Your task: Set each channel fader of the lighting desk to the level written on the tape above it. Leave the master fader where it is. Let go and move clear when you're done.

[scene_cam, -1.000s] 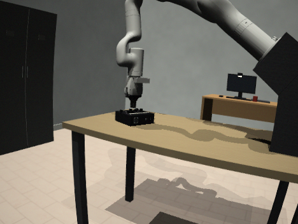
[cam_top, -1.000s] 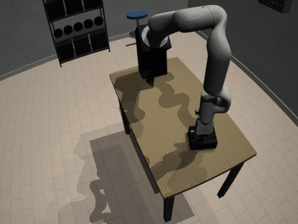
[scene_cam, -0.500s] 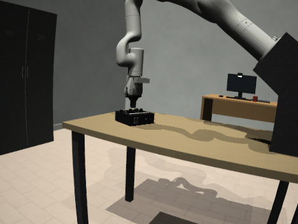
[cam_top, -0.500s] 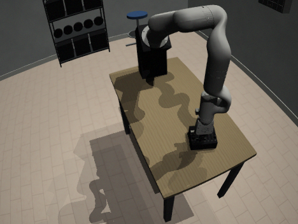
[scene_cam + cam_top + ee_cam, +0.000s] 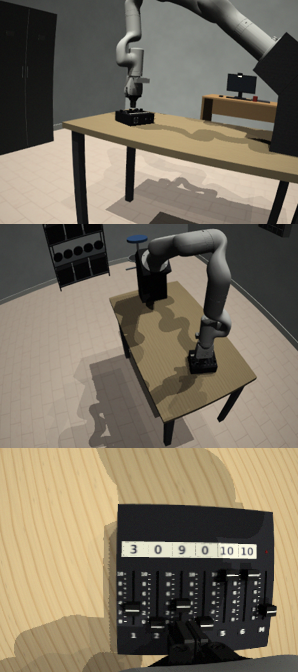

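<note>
Now: hand 40 mm past the fader cap, 20 mm to the left of it and 30 mm above it. From my hand the other things lie so: master fader (40 mm ahead, 80 mm to the left, 30 mm below).
</note>
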